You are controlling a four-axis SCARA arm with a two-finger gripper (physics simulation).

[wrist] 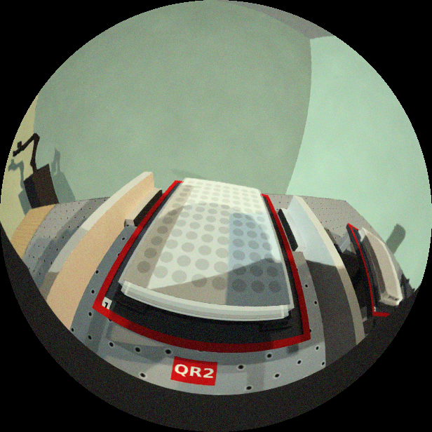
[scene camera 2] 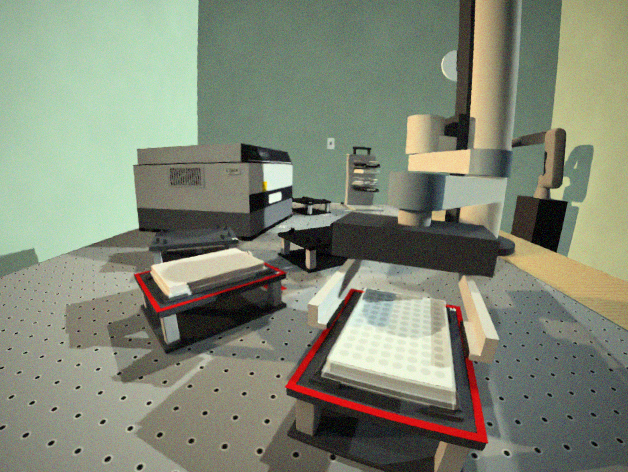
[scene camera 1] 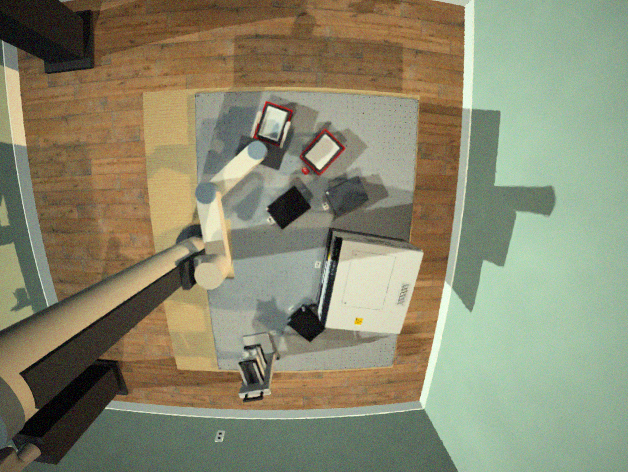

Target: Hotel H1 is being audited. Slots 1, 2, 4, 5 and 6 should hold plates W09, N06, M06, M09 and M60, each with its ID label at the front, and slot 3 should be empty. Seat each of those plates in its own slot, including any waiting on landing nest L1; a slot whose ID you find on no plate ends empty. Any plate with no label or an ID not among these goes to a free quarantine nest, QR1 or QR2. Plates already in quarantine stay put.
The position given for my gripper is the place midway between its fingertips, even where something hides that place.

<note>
I see my gripper (scene camera 2: 395, 333) and a white plate (scene camera 2: 192, 275).
My gripper is seen too in scene camera 1 (scene camera 1: 274, 117).
</note>
